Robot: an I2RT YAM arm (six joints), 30 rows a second.
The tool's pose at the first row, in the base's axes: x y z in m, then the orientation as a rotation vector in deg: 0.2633, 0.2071, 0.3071, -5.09, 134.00, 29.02
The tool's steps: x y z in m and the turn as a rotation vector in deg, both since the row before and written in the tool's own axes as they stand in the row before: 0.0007, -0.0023, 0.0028, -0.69, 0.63, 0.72; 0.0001, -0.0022, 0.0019, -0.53, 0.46, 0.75; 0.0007, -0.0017, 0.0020, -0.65, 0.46, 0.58; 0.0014, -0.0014, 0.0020, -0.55, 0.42, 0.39; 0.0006, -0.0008, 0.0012, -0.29, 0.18, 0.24
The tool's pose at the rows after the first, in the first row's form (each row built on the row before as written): 0.2651, 0.2061, 0.3040, -4.75, 134.56, 30.23; 0.2667, 0.2048, 0.3019, -4.25, 134.99, 31.26; 0.2678, 0.2041, 0.2995, -4.00, 135.36, 32.35; 0.2683, 0.2038, 0.2967, -3.91, 135.68, 33.23; 0.2687, 0.2037, 0.2952, -3.81, 135.81, 33.71
